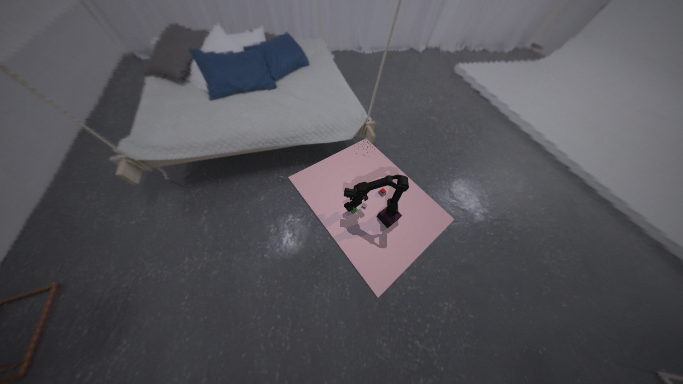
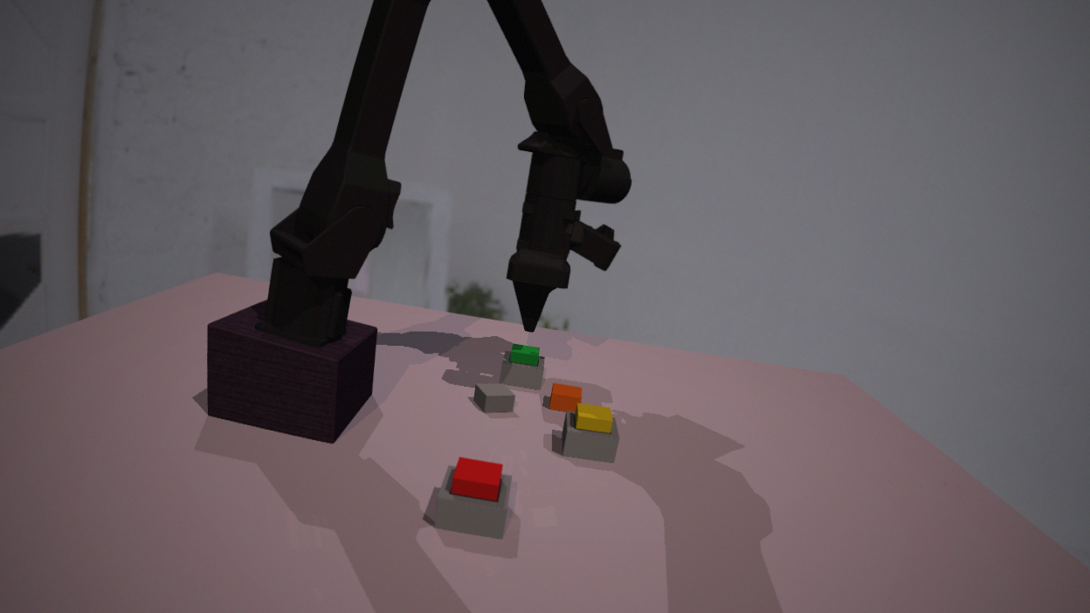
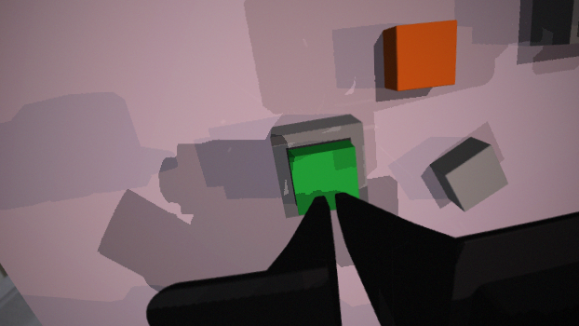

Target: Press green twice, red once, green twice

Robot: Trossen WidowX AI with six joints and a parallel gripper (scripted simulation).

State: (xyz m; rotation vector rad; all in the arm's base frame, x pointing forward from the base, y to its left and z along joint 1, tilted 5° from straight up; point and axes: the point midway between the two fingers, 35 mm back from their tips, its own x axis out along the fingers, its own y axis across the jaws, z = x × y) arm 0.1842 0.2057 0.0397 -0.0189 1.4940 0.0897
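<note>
Now: the green button 3 cm below my gripper tip. The rest, counted from my gripper tip: orange block 6 cm to the right, 6 cm ahead, 5 cm below; grey block 10 cm to the right, 5 cm below, 2 cm behind; yellow button 16 cm to the right, 8 cm ahead, 3 cm below.
</note>
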